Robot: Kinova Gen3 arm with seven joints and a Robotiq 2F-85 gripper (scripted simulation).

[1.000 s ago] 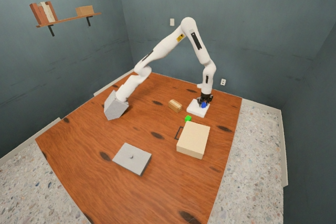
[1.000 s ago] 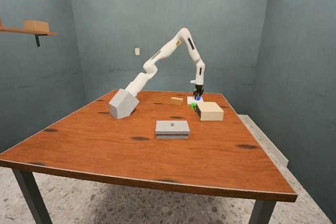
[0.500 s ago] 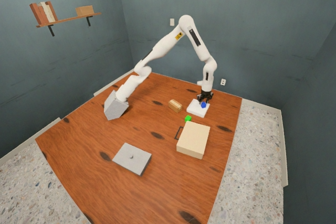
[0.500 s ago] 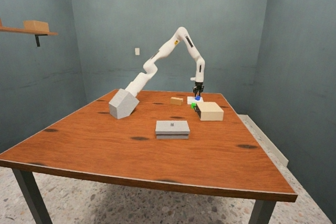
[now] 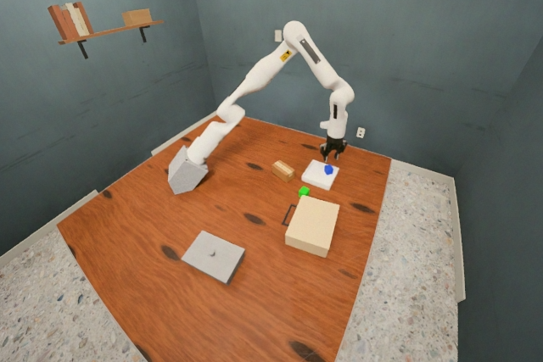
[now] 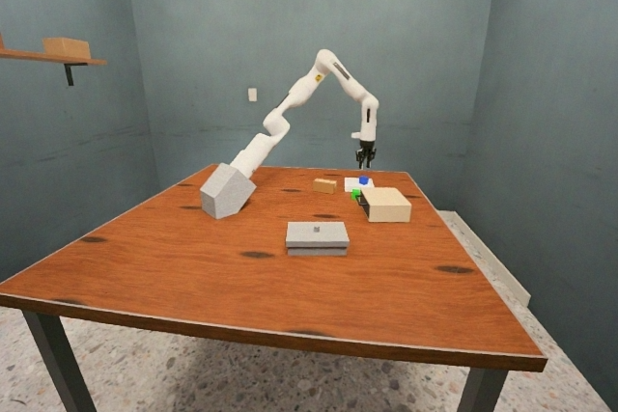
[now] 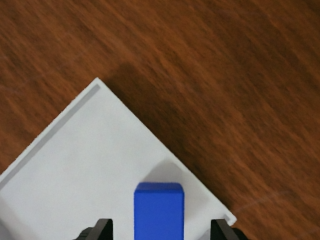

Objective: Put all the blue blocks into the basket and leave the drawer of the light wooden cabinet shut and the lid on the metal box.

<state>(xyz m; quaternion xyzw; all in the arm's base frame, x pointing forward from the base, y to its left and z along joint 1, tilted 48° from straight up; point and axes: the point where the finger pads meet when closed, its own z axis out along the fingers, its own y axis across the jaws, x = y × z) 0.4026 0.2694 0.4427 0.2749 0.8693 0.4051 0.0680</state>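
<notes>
Now: the metal lid 670 mm to the right of my hand, 60 mm below it and 10 mm ahead of it. From my hand the other things lie so: white basket: 100 mm below, 40 mm to the right, 20 mm behind; then green block: 200 mm to the right, 90 mm below, 10 mm ahead; then red block: 180 mm to the right, 130 mm behind, 90 mm below.
</notes>
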